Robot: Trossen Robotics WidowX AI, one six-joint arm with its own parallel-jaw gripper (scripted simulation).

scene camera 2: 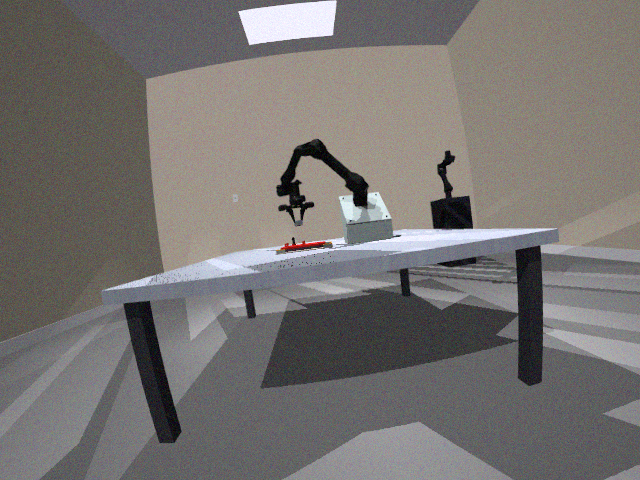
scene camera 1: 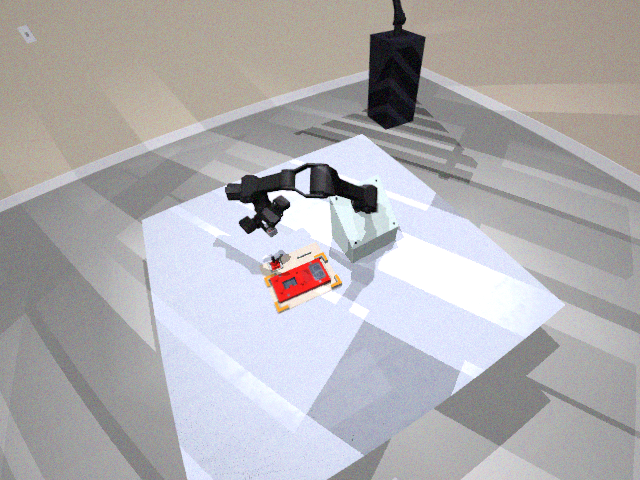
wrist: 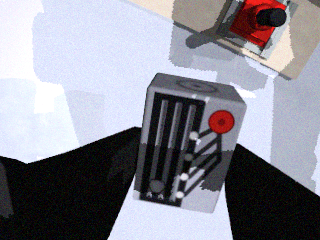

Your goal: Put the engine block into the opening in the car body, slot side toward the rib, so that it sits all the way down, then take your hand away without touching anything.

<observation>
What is my gripper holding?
A grey engine block.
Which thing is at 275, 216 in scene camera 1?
My gripper.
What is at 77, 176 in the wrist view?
My gripper.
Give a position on a grey engine block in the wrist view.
191, 127
</observation>
